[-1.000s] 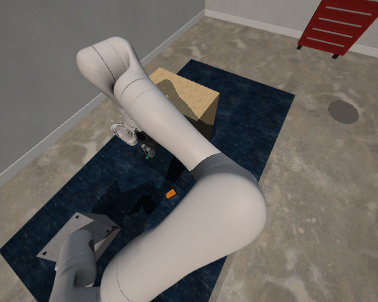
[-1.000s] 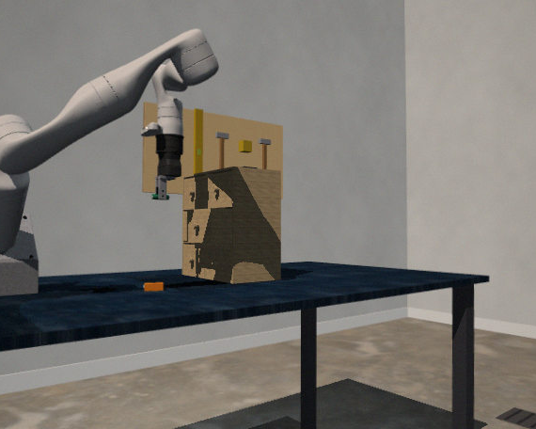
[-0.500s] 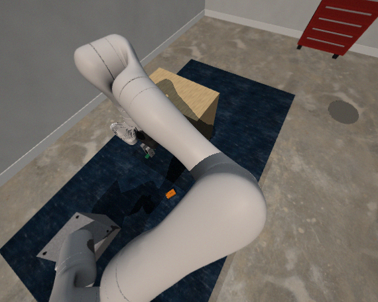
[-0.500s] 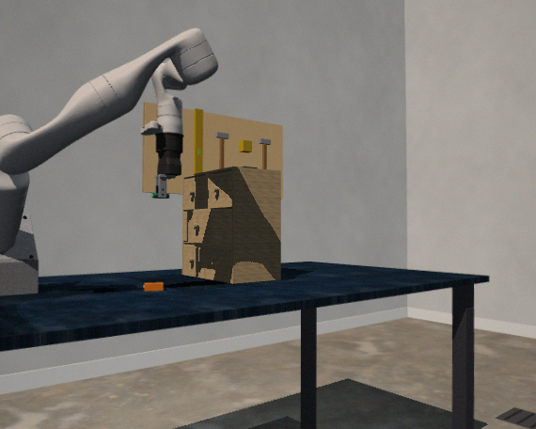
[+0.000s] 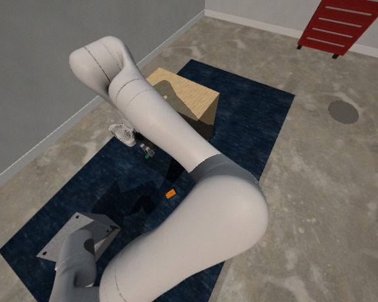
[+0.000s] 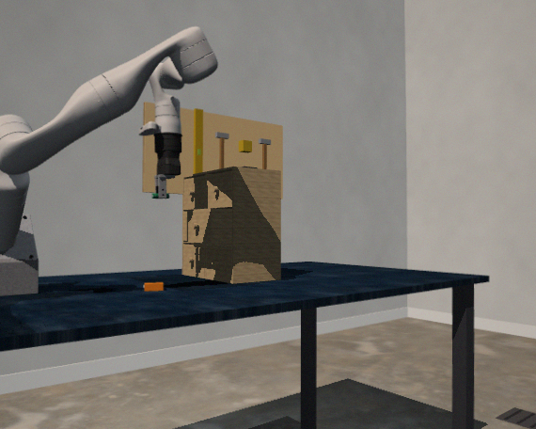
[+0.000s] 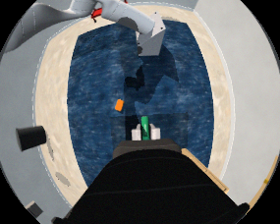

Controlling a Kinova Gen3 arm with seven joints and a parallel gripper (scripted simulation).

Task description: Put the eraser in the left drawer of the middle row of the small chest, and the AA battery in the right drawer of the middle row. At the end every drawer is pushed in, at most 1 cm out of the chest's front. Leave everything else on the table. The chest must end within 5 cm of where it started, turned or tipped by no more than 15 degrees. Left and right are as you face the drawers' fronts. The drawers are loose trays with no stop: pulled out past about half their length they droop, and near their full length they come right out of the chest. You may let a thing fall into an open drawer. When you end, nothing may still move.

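Now: hand 1 cm above the green AA battery. Also, from my hand: white eraser: 26 cm ahead, 13 cm below, 12 cm to the left; then orange block: 25 cm below, 11 cm to the right, 7 cm behind.
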